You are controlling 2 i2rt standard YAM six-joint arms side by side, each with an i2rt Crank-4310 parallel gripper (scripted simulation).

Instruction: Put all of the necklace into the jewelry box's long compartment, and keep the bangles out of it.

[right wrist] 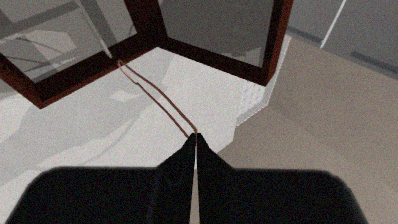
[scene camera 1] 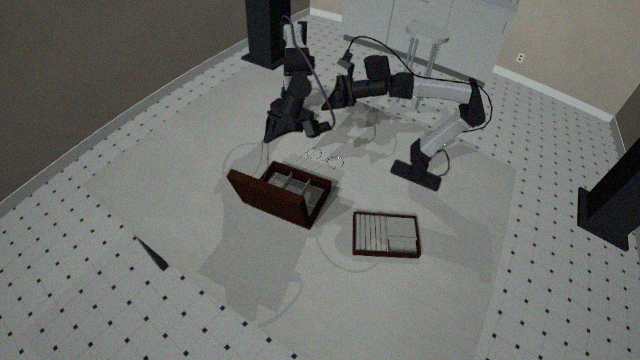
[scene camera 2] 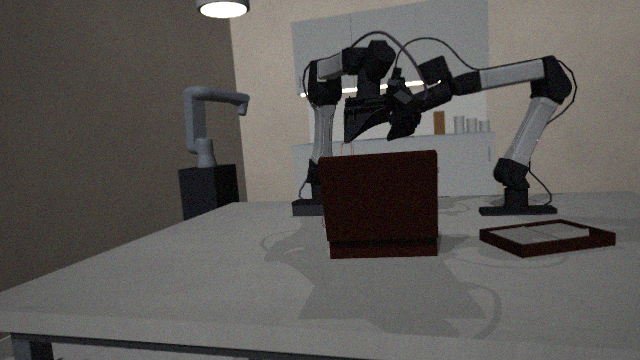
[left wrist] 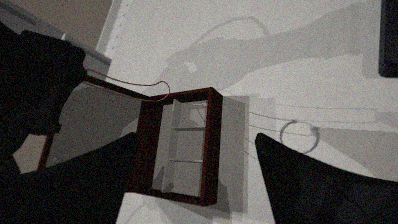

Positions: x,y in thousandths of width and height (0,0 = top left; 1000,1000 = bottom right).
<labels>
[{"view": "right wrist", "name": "my right gripper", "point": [494,609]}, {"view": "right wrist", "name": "jewelry box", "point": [132,279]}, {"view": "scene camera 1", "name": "my right gripper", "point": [415,396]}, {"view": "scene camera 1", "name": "jewelry box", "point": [418,543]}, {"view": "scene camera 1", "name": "shallow tray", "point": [624,649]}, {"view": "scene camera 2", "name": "my left gripper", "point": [607,365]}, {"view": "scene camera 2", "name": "my right gripper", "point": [541,396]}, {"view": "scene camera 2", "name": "jewelry box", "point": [595,571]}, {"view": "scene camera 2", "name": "shallow tray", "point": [812,649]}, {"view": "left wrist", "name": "my left gripper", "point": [494,605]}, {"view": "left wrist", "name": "my right gripper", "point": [212,337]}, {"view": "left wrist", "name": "jewelry box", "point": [469,565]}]
</labels>
